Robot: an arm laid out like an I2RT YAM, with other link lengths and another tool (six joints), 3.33 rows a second.
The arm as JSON. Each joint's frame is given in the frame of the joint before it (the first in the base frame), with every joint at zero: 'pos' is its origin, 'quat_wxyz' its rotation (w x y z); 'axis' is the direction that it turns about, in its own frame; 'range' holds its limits. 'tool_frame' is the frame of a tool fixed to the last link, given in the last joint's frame.
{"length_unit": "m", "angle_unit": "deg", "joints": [
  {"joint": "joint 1", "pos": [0.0, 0.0, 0.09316], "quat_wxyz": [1.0, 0.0, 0.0, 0.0], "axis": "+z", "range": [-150.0, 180.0]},
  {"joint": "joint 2", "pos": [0.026, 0.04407, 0.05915], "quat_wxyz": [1.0, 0.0, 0.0, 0.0], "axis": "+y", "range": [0.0, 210.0]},
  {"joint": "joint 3", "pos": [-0.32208, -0.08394, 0.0], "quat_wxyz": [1.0, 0.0, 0.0, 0.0], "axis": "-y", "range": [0.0, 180.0]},
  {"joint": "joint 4", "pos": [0.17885, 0.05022, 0.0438], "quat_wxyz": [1.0, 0.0, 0.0, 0.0], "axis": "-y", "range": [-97.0, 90.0]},
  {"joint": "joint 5", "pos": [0.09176, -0.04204, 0.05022], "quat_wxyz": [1.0, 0.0, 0.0, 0.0], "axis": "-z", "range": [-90.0, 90.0]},
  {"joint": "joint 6", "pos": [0.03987, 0.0, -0.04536], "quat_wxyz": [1.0, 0.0, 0.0, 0.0], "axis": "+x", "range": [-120.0, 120.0]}
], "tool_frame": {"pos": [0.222, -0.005, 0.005], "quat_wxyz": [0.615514, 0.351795, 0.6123, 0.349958]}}
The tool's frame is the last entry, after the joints.
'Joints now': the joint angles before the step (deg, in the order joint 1, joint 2, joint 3, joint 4, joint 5, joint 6). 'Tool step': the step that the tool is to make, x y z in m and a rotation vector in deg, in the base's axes. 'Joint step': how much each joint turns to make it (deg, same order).
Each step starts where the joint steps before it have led.
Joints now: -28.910, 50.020, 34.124, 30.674, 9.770, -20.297
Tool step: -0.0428, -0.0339, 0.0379, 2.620, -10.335, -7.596
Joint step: -5.059, 1.394, 1.476, 5.980, 4.762, 6.618
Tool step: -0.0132, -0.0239, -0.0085, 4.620, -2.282, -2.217
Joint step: -5.815, 1.484, 1.386, -2.308, -1.684, 6.153
